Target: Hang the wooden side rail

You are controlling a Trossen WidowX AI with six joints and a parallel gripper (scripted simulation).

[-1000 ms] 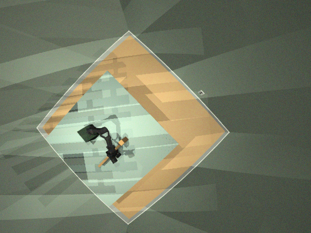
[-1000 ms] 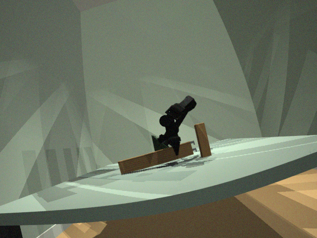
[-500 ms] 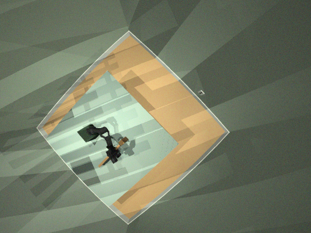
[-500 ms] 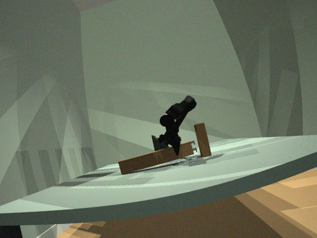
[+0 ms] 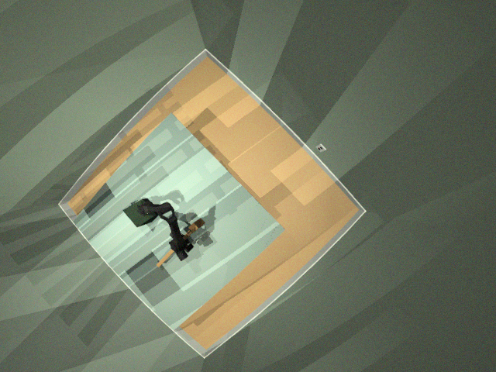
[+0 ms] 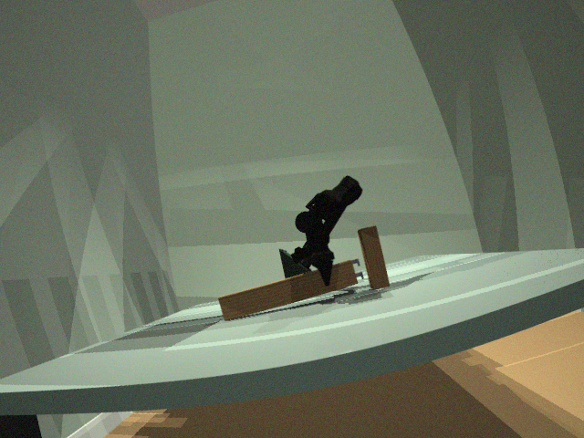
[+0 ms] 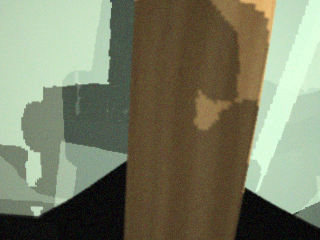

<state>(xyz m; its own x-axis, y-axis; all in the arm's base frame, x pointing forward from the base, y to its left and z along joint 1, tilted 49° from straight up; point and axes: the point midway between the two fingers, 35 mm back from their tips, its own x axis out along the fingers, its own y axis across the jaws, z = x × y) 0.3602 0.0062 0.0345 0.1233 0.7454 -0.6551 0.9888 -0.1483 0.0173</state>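
The headboard post lies 15 cm to the left of my gripper tip, 4 cm above it and 1 cm ahead of it.
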